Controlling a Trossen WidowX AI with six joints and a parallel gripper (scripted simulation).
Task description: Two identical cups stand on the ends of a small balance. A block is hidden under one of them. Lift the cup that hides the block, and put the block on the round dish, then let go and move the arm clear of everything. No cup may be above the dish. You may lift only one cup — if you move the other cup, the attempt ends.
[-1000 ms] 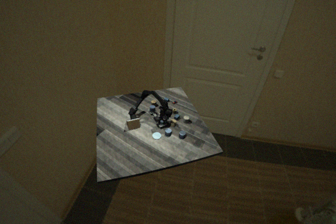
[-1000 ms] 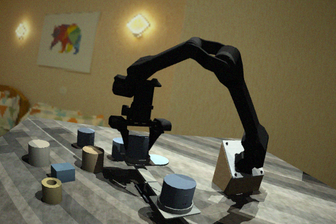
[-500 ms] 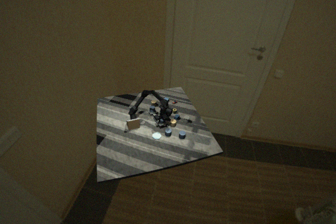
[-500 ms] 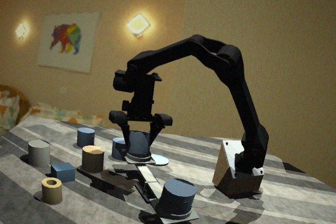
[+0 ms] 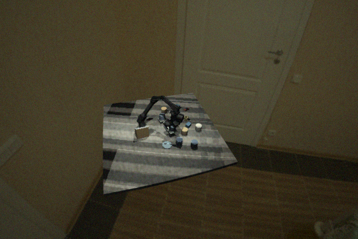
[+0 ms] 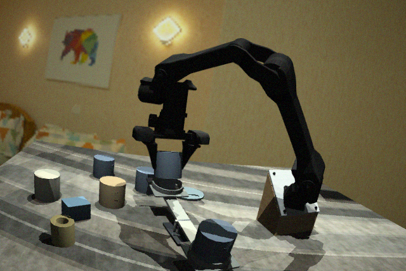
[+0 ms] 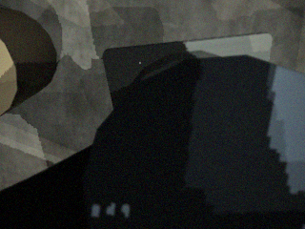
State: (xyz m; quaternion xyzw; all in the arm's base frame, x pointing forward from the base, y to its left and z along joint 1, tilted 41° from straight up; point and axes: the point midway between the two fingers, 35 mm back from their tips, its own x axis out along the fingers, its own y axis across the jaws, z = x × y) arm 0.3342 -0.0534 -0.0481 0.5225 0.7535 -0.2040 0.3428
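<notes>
My gripper tip is now 10 mm to the right of the grey block and 30 mm above it. Also, from my gripper tip: balance beam (40 mm behind, 130 mm to the left, 80 mm below); pale round dish (80 mm behind, 140 mm to the right, 110 mm below); balance (40 mm behind, 130 mm to the left, 90 mm below).
</notes>
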